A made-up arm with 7 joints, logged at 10 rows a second.
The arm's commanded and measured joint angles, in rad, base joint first. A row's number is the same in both.
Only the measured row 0 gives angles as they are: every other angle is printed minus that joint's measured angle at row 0.
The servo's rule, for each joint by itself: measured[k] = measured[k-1] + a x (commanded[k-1-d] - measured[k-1]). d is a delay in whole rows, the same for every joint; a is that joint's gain. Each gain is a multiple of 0.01, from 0.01 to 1. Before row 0 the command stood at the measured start. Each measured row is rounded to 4 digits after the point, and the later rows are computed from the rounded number. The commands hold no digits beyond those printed.
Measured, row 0:
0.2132, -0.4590, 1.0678, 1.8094, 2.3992, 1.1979, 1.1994
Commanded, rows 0 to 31:
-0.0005, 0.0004, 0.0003, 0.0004, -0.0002, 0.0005, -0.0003
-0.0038, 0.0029, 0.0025, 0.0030, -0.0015, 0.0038, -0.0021
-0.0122, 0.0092, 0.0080, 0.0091, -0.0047, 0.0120, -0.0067
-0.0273, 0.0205, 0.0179, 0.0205, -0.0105, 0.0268, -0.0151
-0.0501, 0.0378, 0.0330, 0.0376, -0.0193, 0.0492, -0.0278
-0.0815, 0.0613, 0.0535, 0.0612, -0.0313, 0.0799, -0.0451
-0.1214, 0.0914, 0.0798, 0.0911, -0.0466, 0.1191, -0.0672
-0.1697, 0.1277, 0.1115, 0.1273, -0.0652, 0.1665, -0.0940
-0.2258, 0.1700, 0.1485, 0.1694, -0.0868, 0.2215, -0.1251
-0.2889, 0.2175, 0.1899, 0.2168, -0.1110, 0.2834, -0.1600
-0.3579, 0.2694, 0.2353, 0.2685, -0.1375, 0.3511, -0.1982
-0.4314, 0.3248, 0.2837, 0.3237, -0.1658, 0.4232, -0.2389
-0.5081, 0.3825, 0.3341, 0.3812, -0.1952, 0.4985, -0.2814
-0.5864, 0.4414, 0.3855, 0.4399, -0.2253, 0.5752, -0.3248
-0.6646, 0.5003, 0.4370, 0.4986, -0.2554, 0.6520, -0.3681
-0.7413, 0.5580, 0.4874, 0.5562, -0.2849, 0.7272, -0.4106
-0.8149, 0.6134, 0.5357, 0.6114, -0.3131, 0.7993, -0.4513
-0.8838, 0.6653, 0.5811, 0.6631, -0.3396, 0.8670, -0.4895
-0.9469, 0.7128, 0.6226, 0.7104, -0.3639, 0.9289, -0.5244
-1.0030, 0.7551, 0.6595, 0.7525, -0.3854, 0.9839, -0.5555
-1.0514, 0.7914, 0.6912, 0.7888, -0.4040, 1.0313, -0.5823
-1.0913, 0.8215, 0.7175, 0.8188, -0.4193, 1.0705, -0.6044
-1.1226, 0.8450, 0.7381, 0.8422, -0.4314, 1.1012, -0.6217
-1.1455, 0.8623, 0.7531, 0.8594, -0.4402, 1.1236, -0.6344
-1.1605, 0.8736, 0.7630, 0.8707, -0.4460, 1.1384, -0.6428
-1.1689, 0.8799, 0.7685, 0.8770, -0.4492, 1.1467, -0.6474
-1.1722, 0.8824, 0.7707, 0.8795, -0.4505, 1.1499, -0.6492
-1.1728, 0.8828, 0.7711, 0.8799, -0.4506, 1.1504, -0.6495
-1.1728, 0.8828, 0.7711, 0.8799, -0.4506, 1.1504, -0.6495
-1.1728, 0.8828, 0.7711, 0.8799, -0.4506, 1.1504, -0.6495
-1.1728, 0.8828, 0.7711, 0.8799, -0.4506, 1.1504, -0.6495
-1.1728, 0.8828, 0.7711, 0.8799, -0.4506, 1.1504, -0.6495
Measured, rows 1 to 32:
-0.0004, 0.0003, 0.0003, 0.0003, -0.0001, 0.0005, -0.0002
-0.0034, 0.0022, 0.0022, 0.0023, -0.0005, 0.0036, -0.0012
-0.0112, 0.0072, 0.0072, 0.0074, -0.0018, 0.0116, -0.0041
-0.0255, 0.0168, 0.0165, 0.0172, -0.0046, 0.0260, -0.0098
-0.0474, 0.0319, 0.0309, 0.0325, -0.0093, 0.0480, -0.0192
-0.0777, 0.0531, 0.0506, 0.0540, -0.0163, 0.0783, -0.0327
-0.1166, 0.0807, 0.0760, 0.0818, -0.0260, 0.1171, -0.0506
-0.1639, 0.1145, 0.1069, 0.1159, -0.0385, 0.1640, -0.0732
-0.2190, 0.1545, 0.1431, 0.1560, -0.0540, 0.2186, -0.1002
-0.2812, 0.1999, 0.1838, 0.2016, -0.0722, 0.2802, -0.1313
-0.3495, 0.2499, 0.2286, 0.2518, -0.0931, 0.3476, -0.1661
-0.4224, 0.3038, 0.2765, 0.3057, -0.1164, 0.4194, -0.2040
-0.4987, 0.3605, 0.3266, 0.3623, -0.1416, 0.4945, -0.2442
-0.5768, 0.4187, 0.3778, 0.4205, -0.1684, 0.5712, -0.2861
-0.6549, 0.4775, 0.4293, 0.4791, -0.1962, 0.6480, -0.3287
-0.7318, 0.5355, 0.4798, 0.5369, -0.2246, 0.7232, -0.3713
-0.8058, 0.5916, 0.5284, 0.5928, -0.2529, 0.7955, -0.4129
-0.8752, 0.6447, 0.5742, 0.6455, -0.2806, 0.8634, -0.4527
-0.9390, 0.6937, 0.6163, 0.6942, -0.3073, 0.9256, -0.4900
-0.9960, 0.7379, 0.6539, 0.7379, -0.3323, 0.9810, -0.5241
-1.0453, 0.7764, 0.6864, 0.7761, -0.3552, 1.0288, -0.5544
-1.0862, 0.8089, 0.7135, 0.8081, -0.3757, 1.0684, -0.5804
-1.1186, 0.8349, 0.7349, 0.8337, -0.3935, 1.0996, -0.6019
-1.1425, 0.8546, 0.7507, 0.8530, -0.4084, 1.1224, -0.6188
-1.1585, 0.8683, 0.7614, 0.8663, -0.4204, 1.1376, -0.6313
-1.1678, 0.8767, 0.7676, 0.8743, -0.4296, 1.1462, -0.6397
-1.1717, 0.8808, 0.7703, 0.8782, -0.4363, 1.1497, -0.6446
-1.1727, 0.8822, 0.7710, 0.8795, -0.4409, 1.1504, -0.6471
-1.1728, 0.8826, 0.7711, 0.8798, -0.4440, 1.1504, -0.6483
-1.1728, 0.8827, 0.7711, 0.8799, -0.4461, 1.1504, -0.6489
-1.1728, 0.8828, 0.7711, 0.8799, -0.4475, 1.1504, -0.6492
-1.1728, 0.8828, 0.7711, 0.8799, -0.4485, 1.1504, -0.6494
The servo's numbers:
d 0
a 0.89 0.72 0.87 0.75 0.32 0.95 0.52

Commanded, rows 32 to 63:
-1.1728, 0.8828, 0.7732, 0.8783, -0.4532, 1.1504, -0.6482
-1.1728, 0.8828, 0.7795, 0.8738, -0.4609, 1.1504, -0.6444
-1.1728, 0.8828, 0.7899, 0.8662, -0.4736, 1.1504, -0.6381
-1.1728, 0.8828, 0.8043, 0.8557, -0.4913, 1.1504, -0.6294
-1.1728, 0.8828, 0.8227, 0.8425, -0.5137, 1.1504, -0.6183
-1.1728, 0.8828, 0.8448, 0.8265, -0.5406, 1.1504, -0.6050
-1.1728, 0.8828, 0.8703, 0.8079, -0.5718, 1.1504, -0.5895
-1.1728, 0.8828, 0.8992, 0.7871, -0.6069, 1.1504, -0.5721
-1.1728, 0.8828, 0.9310, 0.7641, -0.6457, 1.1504, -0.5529
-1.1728, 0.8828, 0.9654, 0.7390, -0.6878, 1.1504, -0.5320
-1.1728, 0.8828, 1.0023, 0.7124, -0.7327, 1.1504, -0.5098
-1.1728, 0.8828, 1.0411, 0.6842, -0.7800, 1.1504, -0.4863
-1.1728, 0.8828, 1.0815, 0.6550, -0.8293, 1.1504, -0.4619
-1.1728, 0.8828, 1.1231, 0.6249, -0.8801, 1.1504, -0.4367
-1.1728, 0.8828, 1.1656, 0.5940, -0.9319, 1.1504, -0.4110
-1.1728, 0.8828, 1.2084, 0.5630, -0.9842, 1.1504, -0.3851
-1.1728, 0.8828, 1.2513, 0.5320, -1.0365, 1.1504, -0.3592
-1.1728, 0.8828, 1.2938, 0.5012, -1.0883, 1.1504, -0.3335
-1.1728, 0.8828, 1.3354, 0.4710, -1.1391, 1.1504, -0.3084
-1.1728, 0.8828, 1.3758, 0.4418, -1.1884, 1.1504, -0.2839
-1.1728, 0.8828, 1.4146, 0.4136, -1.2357, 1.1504, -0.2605
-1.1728, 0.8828, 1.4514, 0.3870, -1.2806, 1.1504, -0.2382
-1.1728, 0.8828, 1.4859, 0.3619, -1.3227, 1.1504, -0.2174
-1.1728, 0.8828, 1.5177, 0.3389, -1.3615, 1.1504, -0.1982
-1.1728, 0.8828, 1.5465, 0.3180, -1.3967, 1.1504, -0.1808
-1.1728, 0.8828, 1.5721, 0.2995, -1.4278, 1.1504, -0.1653
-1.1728, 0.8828, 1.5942, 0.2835, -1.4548, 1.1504, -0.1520
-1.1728, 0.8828, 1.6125, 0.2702, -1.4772, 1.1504, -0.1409
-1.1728, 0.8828, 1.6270, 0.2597, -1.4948, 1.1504, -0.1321
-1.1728, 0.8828, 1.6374, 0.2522, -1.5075, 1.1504, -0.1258
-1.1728, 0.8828, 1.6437, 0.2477, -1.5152, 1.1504, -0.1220
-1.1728, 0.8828, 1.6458, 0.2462, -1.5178, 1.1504, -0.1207
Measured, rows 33 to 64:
-1.1728, 0.8828, 0.7729, 0.8787, -0.4500, 1.1504, -0.6488
-1.1728, 0.8828, 0.7786, 0.8750, -0.4535, 1.1504, -0.6465
-1.1728, 0.8828, 0.7884, 0.8684, -0.4599, 1.1504, -0.6421
-1.1728, 0.8828, 0.8022, 0.8589, -0.4699, 1.1504, -0.6355
-1.1728, 0.8828, 0.8200, 0.8466, -0.4839, 1.1504, -0.6266
-1.1728, 0.8828, 0.8416, 0.8315, -0.5020, 1.1504, -0.6154
-1.1728, 0.8828, 0.8666, 0.8138, -0.5243, 1.1504, -0.6019
-1.1728, 0.8828, 0.8950, 0.7938, -0.5507, 1.1504, -0.5864
-1.1728, 0.8828, 0.9263, 0.7715, -0.5811, 1.1504, -0.5690
-1.1728, 0.8828, 0.9603, 0.7471, -0.6152, 1.1504, -0.5498
-1.1728, 0.8828, 0.9968, 0.7211, -0.6528, 1.1504, -0.5290
-1.1728, 0.8828, 1.0353, 0.6934, -0.6935, 1.1504, -0.5068
-1.1728, 0.8828, 1.0755, 0.6646, -0.7370, 1.1504, -0.4835
-1.1728, 0.8828, 1.1169, 0.6348, -0.7828, 1.1504, -0.4592
-1.1728, 0.8828, 1.1593, 0.6042, -0.8305, 1.1504, -0.4341
-1.1728, 0.8828, 1.2020, 0.5733, -0.8797, 1.1504, -0.4086
-1.1728, 0.8828, 1.2449, 0.5423, -0.9299, 1.1504, -0.3829
-1.1728, 0.8828, 1.2874, 0.5115, -0.9806, 1.1504, -0.3572
-1.1728, 0.8828, 1.3292, 0.4811, -1.0313, 1.1504, -0.3318
-1.1728, 0.8828, 1.3697, 0.4516, -1.0816, 1.1504, -0.3069
-1.1728, 0.8828, 1.4088, 0.4231, -1.1309, 1.1504, -0.2828
-1.1728, 0.8828, 1.4459, 0.3960, -1.1788, 1.1504, -0.2596
-1.1728, 0.8828, 1.4807, 0.3704, -1.2248, 1.1504, -0.2377
-1.1728, 0.8828, 1.5129, 0.3468, -1.2685, 1.1504, -0.2172
-1.1728, 0.8828, 1.5421, 0.3252, -1.3095, 1.1504, -0.1983
-1.1728, 0.8828, 1.5682, 0.3059, -1.3474, 1.1504, -0.1811
-1.1728, 0.8828, 1.5908, 0.2891, -1.3818, 1.1504, -0.1660
-1.1728, 0.8828, 1.6097, 0.2749, -1.4123, 1.1504, -0.1529
-1.1728, 0.8828, 1.6248, 0.2635, -1.4387, 1.1504, -0.1421
-1.1728, 0.8828, 1.6358, 0.2550, -1.4607, 1.1504, -0.1336
-1.1728, 0.8828, 1.6427, 0.2495, -1.4781, 1.1504, -0.1276
-1.1728, 0.8828, 1.6454, 0.2470, -1.4908, 1.1504, -0.1240

